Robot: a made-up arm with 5 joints. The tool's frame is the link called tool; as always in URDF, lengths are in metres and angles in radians. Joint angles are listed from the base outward. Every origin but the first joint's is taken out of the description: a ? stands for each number. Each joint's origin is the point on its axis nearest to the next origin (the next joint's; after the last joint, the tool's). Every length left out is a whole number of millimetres.
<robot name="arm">
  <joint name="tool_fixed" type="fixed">
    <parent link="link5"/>
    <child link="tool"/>
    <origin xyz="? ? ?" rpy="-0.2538 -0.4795 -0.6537"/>
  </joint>
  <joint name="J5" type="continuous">
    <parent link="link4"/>
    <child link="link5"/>
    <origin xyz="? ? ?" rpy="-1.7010 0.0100 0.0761"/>
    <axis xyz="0 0 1"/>
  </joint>
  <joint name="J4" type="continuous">
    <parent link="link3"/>
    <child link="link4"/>
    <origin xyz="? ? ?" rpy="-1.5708 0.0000 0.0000"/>
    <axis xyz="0 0 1"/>
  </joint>
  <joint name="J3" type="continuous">
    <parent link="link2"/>
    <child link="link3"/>
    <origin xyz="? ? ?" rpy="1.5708 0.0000 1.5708"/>
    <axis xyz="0 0 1"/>
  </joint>
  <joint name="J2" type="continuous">
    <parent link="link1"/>
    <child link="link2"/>
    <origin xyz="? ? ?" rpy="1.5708 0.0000 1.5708"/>
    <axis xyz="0 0 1"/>
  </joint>
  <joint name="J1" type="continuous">
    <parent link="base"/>
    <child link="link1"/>
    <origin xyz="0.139 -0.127 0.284"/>
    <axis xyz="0 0 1"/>
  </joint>
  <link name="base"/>
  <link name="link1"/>
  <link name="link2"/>
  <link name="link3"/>
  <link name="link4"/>
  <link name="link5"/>
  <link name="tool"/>
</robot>
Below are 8 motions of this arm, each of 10 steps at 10 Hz.
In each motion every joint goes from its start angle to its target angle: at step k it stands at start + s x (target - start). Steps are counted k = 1, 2, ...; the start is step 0. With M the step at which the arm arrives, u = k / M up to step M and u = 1 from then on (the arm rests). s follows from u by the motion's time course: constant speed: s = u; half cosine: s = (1 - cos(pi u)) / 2; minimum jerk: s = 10 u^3 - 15 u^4 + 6 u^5.
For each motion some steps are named. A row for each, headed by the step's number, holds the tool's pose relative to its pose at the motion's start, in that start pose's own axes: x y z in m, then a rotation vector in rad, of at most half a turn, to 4 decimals.
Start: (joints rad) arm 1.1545 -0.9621 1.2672 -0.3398 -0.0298
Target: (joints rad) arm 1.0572 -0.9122 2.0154 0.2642 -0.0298
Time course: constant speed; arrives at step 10
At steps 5, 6, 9, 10:
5: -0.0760 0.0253 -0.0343 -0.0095 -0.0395 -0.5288
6: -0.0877 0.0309 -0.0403 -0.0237 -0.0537 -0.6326
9: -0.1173 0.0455 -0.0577 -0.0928 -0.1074 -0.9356
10: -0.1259 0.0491 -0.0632 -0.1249 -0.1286 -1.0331

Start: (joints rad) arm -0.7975 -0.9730 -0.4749 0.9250 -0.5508
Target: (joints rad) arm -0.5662 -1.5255 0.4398 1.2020 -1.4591
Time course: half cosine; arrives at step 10
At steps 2, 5, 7, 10:
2: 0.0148 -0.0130 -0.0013 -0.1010 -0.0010 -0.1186
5: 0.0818 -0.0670 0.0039 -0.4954 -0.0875 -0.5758
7: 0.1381 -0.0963 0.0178 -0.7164 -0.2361 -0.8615
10: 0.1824 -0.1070 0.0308 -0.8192 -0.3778 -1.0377

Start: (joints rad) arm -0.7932 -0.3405 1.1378 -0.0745 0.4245
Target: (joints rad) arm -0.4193 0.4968 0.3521 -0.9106 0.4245
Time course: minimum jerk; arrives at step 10
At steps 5, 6, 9, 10:
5: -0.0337 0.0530 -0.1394 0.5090 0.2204 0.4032
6: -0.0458 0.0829 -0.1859 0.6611 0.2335 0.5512
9: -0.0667 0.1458 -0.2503 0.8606 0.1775 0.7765
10: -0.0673 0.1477 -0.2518 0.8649 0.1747 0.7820

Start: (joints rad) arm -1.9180 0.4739 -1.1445 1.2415 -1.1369
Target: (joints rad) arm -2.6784 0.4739 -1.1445 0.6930 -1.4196
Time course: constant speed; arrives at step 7
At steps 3, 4, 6, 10:
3: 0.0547 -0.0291 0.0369 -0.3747 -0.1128 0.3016
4: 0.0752 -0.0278 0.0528 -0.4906 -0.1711 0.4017
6: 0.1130 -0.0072 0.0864 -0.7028 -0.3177 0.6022
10: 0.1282 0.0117 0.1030 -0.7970 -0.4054 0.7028

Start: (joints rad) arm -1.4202 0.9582 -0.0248 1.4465 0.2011
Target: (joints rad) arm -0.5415 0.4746 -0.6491 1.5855 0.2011
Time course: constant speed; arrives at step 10
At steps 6, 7, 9, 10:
6: -0.0822 0.0670 0.0841 -0.2573 0.2202 -0.2628
7: -0.0943 0.0837 0.0926 -0.2990 0.2478 -0.3310
9: -0.1147 0.1207 0.1028 -0.3799 0.2895 -0.4862
10: -0.1224 0.1405 0.1043 -0.4185 0.3024 -0.5724

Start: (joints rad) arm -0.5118 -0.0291 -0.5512 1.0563 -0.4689
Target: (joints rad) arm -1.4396 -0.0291 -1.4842 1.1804 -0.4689
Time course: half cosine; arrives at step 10
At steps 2, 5, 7, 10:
2: -0.0071 0.0251 0.0010 0.0488 0.0281 0.1054
5: -0.0756 0.0922 0.0142 0.1806 0.2079 0.5506
7: -0.1423 0.0896 0.0312 0.1912 0.3931 0.8569
10: -0.1836 0.0620 0.0479 0.1512 0.5448 1.0531

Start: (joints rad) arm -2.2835 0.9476 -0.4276 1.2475 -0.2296
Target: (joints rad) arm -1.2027 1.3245 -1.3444 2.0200 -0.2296
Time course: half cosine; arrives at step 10
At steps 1, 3, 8, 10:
1: -0.0065 0.0056 0.0001 0.0174 -0.0115 -0.0284
3: -0.0452 0.0560 0.0004 0.1481 -0.1128 -0.2292
8: -0.0525 0.3069 0.0081 0.6722 -0.6580 -0.7667
10: -0.0430 0.3408 0.0099 0.7446 -0.7371 -0.8056

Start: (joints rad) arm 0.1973 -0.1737 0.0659 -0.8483 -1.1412
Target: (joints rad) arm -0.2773 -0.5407 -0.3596 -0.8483 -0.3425
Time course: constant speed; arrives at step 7
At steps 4, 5, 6, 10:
4: 0.0376 -0.0834 0.1497 -0.0111 -0.4062 0.3965
5: 0.0365 -0.0999 0.1890 -0.0408 -0.4804 0.5144
6: 0.0317 -0.1139 0.2282 -0.0783 -0.5404 0.6384
10: 0.0238 -0.1253 0.2667 -0.1222 -0.5848 0.7674

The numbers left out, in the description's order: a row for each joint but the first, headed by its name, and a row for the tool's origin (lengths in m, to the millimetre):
tool: 0.023 -0.002 0.000
J5: -0.175 -0.168 0.000
J4: 0.116 0.198 0.000
J3: -0.164 -0.266 0.000
J2: 0.092 0.013 0.000

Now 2 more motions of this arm.
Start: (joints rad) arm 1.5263 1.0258 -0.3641 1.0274 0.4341
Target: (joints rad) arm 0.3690 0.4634 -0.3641 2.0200 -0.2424
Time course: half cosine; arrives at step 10
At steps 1, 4, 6, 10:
1: 0.0051 0.0015 -0.0092 0.0175 -0.0024 -0.0087
4: 0.0620 0.0555 -0.1185 0.2477 0.0173 -0.1313
6: 0.0898 0.1547 -0.1904 0.4559 0.1220 -0.2479
10: 0.0812 0.2909 -0.2173 0.6534 0.3259 -0.3532

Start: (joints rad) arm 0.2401 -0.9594 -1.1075 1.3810 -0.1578
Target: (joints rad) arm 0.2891 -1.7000 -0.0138 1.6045 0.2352
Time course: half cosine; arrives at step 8
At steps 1, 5, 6, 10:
1: 0.0090 -0.0078 0.0000 -0.0342 -0.0210 -0.0033
5: 0.1510 -0.1494 0.0671 -0.6749 -0.2601 0.1927
6: 0.1879 -0.1744 0.0993 -0.8312 -0.2740 0.3128
10: 0.2241 -0.1898 0.1299 -0.9638 -0.2684 0.4436

